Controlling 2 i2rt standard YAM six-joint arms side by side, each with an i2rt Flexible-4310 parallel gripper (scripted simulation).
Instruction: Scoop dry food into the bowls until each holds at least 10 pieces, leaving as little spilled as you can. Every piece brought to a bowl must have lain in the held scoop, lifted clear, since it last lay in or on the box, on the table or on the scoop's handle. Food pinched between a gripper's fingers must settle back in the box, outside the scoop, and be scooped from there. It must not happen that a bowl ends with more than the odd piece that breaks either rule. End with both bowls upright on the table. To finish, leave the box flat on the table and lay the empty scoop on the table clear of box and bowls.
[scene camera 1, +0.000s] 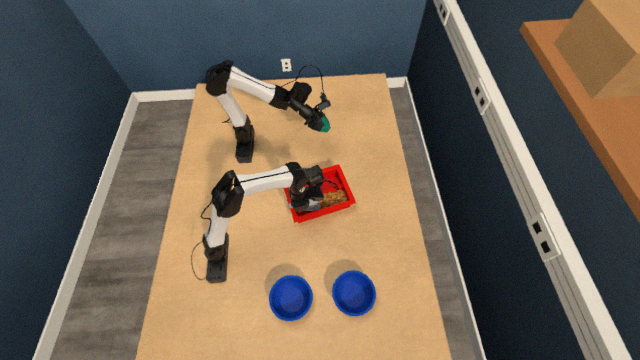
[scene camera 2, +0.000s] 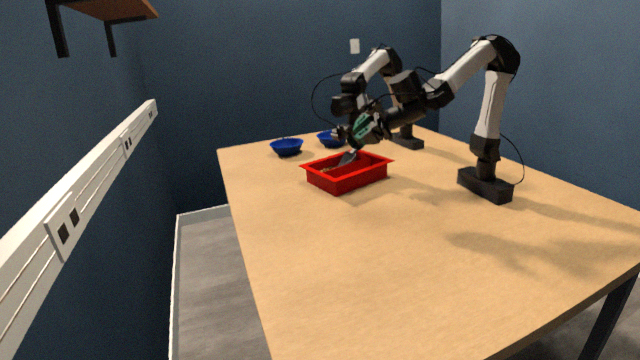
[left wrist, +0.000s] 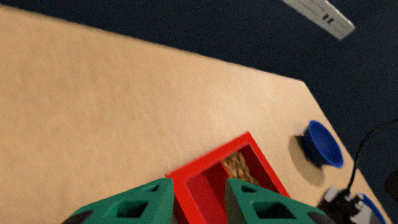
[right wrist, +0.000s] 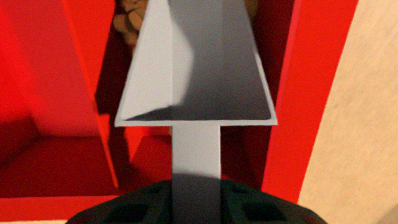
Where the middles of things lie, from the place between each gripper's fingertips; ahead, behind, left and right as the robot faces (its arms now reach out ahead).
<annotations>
My right gripper is now 30 mm short of the grey scoop (right wrist: 195, 73), 30 mm above it and 10 mm to the right of it. The rest, counted from my right hand: red box (scene camera 2: 362, 172): 80 mm to the left, 70 mm ahead, 40 mm below.
Right now the red box is 3 cm behind my left hand, 21 cm to the right of it and 18 cm below it. From my left hand the other things lie so: grey scoop: 7 cm behind, 28 cm to the right, 17 cm below.
</annotations>
